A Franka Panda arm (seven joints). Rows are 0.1 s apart.
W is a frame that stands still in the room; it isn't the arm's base.
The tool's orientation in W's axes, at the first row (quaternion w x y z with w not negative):
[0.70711 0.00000 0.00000 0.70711]
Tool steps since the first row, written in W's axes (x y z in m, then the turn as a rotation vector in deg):
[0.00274 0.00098 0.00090 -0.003 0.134 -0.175]
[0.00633 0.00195 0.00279 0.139 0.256 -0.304]
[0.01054 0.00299 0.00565 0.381 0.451 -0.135]
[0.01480 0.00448 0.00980 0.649 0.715 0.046]
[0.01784 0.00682 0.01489 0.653 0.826 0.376]
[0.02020 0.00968 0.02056 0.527 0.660 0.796]
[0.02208 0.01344 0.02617 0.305 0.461 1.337]
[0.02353 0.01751 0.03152 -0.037 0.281 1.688]
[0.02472 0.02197 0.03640 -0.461 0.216 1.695]
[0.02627 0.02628 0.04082 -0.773 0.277 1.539]
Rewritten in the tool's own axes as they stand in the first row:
[0.00098 -0.00274 0.00090 0.134 0.003 -0.175]
[0.00195 -0.00633 0.00279 0.256 -0.139 -0.304]
[0.00299 -0.01054 0.00565 0.451 -0.381 -0.135]
[0.00448 -0.01480 0.00980 0.715 -0.649 0.046]
[0.00682 -0.01784 0.01489 0.826 -0.653 0.376]
[0.00968 -0.02020 0.02056 0.660 -0.527 0.796]
[0.01344 -0.02208 0.02617 0.461 -0.305 1.337]
[0.01751 -0.02353 0.03152 0.281 0.037 1.688]
[0.02197 -0.02472 0.03640 0.216 0.461 1.695]
[0.02628 -0.02627 0.04082 0.277 0.773 1.539]

